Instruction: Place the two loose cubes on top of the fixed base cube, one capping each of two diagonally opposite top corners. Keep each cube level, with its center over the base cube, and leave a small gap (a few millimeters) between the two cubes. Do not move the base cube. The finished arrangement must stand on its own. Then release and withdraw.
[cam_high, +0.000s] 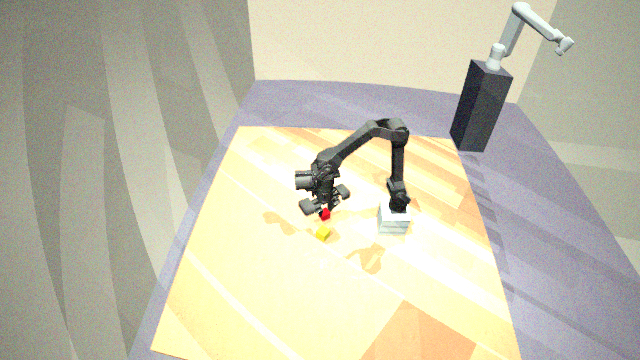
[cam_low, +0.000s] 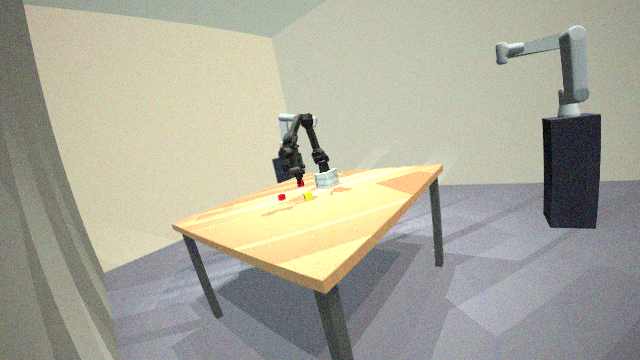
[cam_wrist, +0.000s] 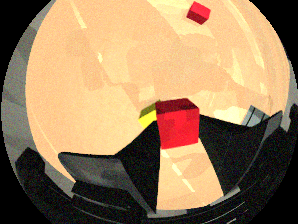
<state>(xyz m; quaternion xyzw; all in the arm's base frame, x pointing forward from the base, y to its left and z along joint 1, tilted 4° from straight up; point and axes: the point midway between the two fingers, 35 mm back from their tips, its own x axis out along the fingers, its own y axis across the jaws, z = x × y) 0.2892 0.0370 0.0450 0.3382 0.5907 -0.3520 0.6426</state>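
My gripper tip is 80 mm above the yellow base cube and 40 mm to the right of it.
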